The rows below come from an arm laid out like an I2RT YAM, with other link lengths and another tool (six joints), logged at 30 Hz.
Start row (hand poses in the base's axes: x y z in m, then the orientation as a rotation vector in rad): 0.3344 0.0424 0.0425 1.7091 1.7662 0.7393
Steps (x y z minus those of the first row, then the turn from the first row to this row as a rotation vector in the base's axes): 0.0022 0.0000 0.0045 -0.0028 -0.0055 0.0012; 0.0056 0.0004 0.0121 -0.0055 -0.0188 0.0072; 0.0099 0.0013 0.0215 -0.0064 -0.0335 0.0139; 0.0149 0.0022 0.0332 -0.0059 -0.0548 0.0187; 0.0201 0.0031 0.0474 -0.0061 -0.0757 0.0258; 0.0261 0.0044 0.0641 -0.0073 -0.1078 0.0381; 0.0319 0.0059 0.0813 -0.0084 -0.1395 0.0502; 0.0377 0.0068 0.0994 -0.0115 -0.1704 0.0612; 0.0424 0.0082 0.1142 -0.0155 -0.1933 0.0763; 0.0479 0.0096 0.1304 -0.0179 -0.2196 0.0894; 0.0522 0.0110 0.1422 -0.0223 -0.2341 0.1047; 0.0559 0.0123 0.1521 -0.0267 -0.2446 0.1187; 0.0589 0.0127 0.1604 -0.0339 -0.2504 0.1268; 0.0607 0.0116 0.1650 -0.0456 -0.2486 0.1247; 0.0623 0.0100 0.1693 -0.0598 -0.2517 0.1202; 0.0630 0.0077 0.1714 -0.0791 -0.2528 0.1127; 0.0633 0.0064 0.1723 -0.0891 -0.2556 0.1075; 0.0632 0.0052 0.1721 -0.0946 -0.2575 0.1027
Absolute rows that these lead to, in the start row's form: 0.3366 0.0424 0.0470 1.7028 1.7639 0.7410; 0.3400 0.0428 0.0546 1.6877 1.7610 0.7506; 0.3443 0.0437 0.0640 1.6724 1.7576 0.7631; 0.3493 0.0446 0.0757 1.6550 1.7476 0.7809; 0.3545 0.0455 0.0899 1.6356 1.7401 0.7985; 0.3605 0.0468 0.1066 1.6042 1.7297 0.8248; 0.3663 0.0483 0.1238 1.5731 1.7191 0.8505; 0.3721 0.0492 0.1419 1.5420 1.7078 0.8728; 0.3768 0.0506 0.1567 1.5125 1.7059 0.8902; 0.3823 0.0520 0.1729 1.4832 1.6992 0.9104; 0.3866 0.0534 0.1847 1.4588 1.7030 0.9216; 0.3903 0.0547 0.1946 1.4381 1.7084 0.9296; 0.3933 0.0551 0.2029 1.4235 1.7120 0.9294; 0.3951 0.0540 0.2075 1.4194 1.7123 0.9158; 0.3967 0.0524 0.2118 1.4125 1.7072 0.9019; 0.3974 0.0501 0.2139 1.4061 1.7011 0.8804; 0.3977 0.0488 0.2148 1.4024 1.6952 0.8703; 0.3976 0.0476 0.2146 1.4016 1.6899 0.8642
